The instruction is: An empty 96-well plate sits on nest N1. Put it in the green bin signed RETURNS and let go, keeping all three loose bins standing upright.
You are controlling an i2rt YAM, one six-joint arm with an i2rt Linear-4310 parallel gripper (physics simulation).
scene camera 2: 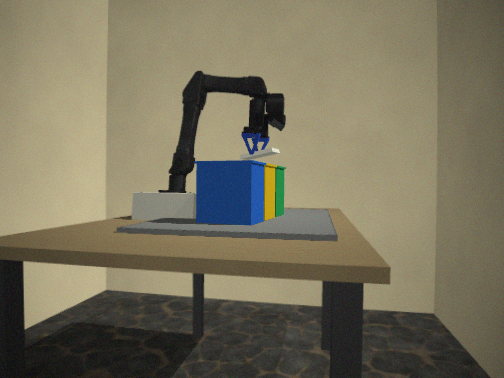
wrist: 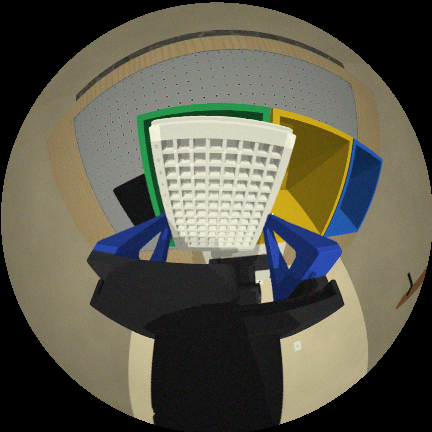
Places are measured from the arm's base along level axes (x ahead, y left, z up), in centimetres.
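Where they show: gripper, fingertip midpoint: (scene camera 2: 255,155) (wrist: 216,217); arm's base, origin of the base link: (scene camera 2: 176,195) (wrist: 243,262).
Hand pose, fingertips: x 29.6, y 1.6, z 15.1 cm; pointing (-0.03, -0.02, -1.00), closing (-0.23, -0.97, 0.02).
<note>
Each offset is from my fingertips to the centre of the thing. Level surfaces: height alone.
The white 96-well plate {dx +1.8, dy -0.5, dz +0.5 cm} (scene camera 2: 267,153) (wrist: 217,185) is between the blue fingers of my gripper (scene camera 2: 256,151) (wrist: 216,217), which is shut on its sides. In the scene view the plate is tilted and is held above the bins' rims. In the wrist view it covers most of the opening of the green bin {dx +1.1, dy +1.0, dz -13.1 cm} (scene camera 2: 280,192) (wrist: 150,165), and its right edge overlaps the near side of the yellow bin {dx -1.7, dy -12.0, dz -13.1 cm} (scene camera 2: 269,192) (wrist: 320,175). The blue bin {dx -4.5, dy -25.0, dz -13.1 cm} (scene camera 2: 225,192) (wrist: 362,180) stands beside the yellow one. All three bins stand upright. The RETURNS sign does not show.
The bins stand side by side in a row on the grey perforated board {dz -22.0 cm} (scene camera 2: 310,227) (wrist: 215,80), which lies on the wooden table {dz -23.3 cm} (scene camera 2: 200,252) (wrist: 65,165). A black block {dx -7.2, dy +22.4, dz -21.2 cm} (wrist: 131,197) is left of the green bin in the wrist view. A white box (scene camera 2: 162,206) is at the arm's base.
</note>
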